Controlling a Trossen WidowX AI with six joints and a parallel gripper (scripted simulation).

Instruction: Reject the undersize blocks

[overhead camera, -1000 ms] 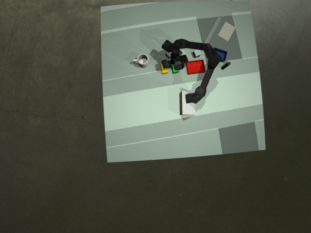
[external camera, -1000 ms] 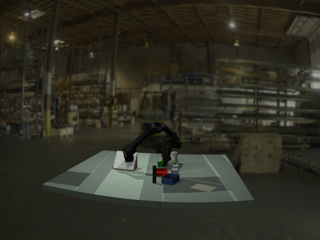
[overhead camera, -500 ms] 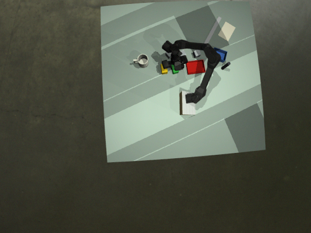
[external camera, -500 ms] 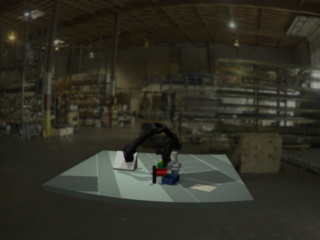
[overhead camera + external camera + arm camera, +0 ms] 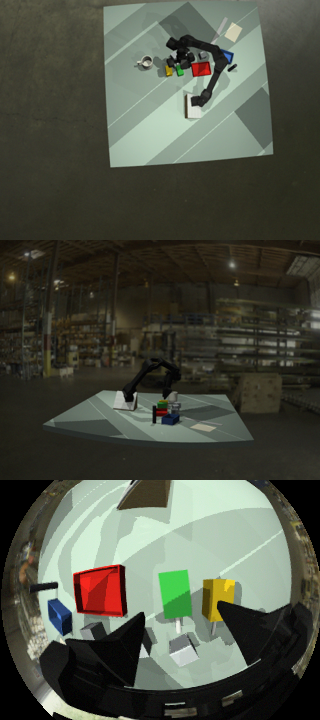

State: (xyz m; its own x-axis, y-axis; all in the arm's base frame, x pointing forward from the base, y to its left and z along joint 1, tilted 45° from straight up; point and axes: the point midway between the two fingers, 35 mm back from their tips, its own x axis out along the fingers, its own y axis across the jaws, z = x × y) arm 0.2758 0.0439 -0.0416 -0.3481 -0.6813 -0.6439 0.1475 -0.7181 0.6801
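My gripper tip is now 6 cm above the green GO gauge and 2 cm short of it. The rest, counted from my gripper tip: red reject tray: 17 cm to the right, 8 cm below, 2 cm behind; steel block: 10 cm ahead, 8 cm to the right, 6 cm below; yellow block: 8 cm to the left, 6 cm below, 3 cm ahead.
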